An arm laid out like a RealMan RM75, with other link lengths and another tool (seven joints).
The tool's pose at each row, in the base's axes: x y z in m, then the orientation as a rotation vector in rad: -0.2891, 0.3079, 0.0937, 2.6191, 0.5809, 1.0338; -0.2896, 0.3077, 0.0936, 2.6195, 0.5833, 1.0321; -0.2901, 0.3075, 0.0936, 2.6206, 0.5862, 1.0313; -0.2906, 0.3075, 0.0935, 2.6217, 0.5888, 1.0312; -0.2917, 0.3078, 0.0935, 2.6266, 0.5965, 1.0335; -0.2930, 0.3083, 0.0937, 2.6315, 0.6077, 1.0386; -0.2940, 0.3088, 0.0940, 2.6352, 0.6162, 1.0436; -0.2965, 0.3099, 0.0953, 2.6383, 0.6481, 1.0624; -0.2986, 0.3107, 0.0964, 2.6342, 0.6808, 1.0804; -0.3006, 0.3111, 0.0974, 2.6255, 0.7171, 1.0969; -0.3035, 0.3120, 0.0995, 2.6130, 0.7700, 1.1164; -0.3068, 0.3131, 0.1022, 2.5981, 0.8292, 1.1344; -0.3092, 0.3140, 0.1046, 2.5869, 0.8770, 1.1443
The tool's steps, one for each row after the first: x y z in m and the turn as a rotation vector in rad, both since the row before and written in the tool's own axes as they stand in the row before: -0.0005, 0.0000, -0.0003, 0.0011, -0.0009, -0.0015; -0.0004, 0.0000, -0.0003, 0.0020, -0.0003, -0.0013; -0.0004, -0.0002, -0.0003, 0.0020, 0.0002, -0.0010; -0.0006, -0.0006, -0.0008, 0.0077, 0.0022, -0.0017; -0.0005, -0.0007, -0.0011, 0.0096, 0.0046, -0.0030; -0.0002, -0.0006, -0.0009, 0.0075, 0.0042, -0.0020; -0.0004, -0.0012, -0.0027, 0.0191, 0.0166, -0.0122; -0.0003, -0.0010, -0.0023, 0.0137, 0.0166, -0.0157; -0.0004, -0.0007, -0.0021, 0.0116, 0.0163, -0.0198; 0.0000, -0.0010, -0.0035, 0.0172, 0.0208, -0.0292; 0.0003, -0.0012, -0.0042, 0.0190, 0.0208, -0.0332; 0.0007, -0.0008, -0.0033, 0.0161, 0.0138, -0.0268
